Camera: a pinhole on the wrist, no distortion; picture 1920 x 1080 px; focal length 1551.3 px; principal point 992.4 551.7 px. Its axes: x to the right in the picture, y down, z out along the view. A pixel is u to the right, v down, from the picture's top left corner.
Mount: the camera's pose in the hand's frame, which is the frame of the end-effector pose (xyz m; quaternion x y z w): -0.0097 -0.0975 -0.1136 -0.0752 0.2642 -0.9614 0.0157
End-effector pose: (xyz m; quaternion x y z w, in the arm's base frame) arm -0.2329 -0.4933 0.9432 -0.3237 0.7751 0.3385 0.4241
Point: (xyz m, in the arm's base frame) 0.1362 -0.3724 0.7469
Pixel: 1245.5 287.0
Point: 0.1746 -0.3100 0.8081
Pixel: 1517.0 173.3
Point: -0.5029 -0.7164 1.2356
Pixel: behind the camera
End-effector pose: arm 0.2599 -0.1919 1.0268 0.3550 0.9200 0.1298 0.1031
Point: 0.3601 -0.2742 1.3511
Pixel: behind the camera
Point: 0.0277 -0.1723 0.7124
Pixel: 354.7 292.0
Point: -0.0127 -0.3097 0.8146
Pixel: 502.3 937.5
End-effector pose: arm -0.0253 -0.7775 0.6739 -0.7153 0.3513 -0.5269 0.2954
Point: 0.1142 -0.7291 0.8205
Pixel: 698.1 244.6
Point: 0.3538 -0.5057 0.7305
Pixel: 1581.6 259.6
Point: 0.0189 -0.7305 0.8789
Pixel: 280.9 887.6
